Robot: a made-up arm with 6 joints.
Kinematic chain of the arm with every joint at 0, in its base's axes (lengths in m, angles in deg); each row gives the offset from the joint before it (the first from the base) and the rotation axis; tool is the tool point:
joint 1: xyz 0 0 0.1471 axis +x
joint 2: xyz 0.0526 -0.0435 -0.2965 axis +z
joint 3: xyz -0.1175 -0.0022 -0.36 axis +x
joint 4: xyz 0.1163 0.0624 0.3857 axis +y
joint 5: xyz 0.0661 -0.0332 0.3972 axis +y
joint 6: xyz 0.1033 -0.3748 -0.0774 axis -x
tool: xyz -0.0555 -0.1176 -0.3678
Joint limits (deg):
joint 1: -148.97..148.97
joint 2: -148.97..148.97
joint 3: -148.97..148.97
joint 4: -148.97..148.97
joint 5: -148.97..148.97
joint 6: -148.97..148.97
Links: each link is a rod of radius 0.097 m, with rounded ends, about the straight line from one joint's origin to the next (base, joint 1, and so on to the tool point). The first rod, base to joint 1, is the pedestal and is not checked.
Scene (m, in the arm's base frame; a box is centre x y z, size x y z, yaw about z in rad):
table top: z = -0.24
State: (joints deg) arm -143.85 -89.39 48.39 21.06 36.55 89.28
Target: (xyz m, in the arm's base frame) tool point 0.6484 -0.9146 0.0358
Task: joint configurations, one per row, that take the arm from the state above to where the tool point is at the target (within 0.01 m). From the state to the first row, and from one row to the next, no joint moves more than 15 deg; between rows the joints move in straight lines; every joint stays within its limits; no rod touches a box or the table.
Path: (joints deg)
1: -140.96 -84.92 34.98 23.98 43.25 90.33
2: -138.06 -80.45 21.57 26.91 49.95 91.38
3: -135.17 -75.98 8.15 29.83 56.65 92.43
4: -132.27 -71.51 -5.26 32.76 63.35 93.48
5: -129.38 -67.04 -18.67 35.68 70.05 94.53
6: -126.49 -62.57 -32.08 38.60 76.75 95.58
7: -123.59 -58.10 -45.49 41.53 83.45 96.62
8: -120.70 -53.63 -58.90 44.45 90.15 97.67
9: -127.77 -45.58 -68.85 31.23 79.54 110.50
10: -134.83 -37.52 -78.79 18.00 68.93 123.32
11: -141.90 -29.47 -88.73 4.78 58.32 136.15
12: -148.97 -21.41 -98.67 -8.45 47.71 148.97

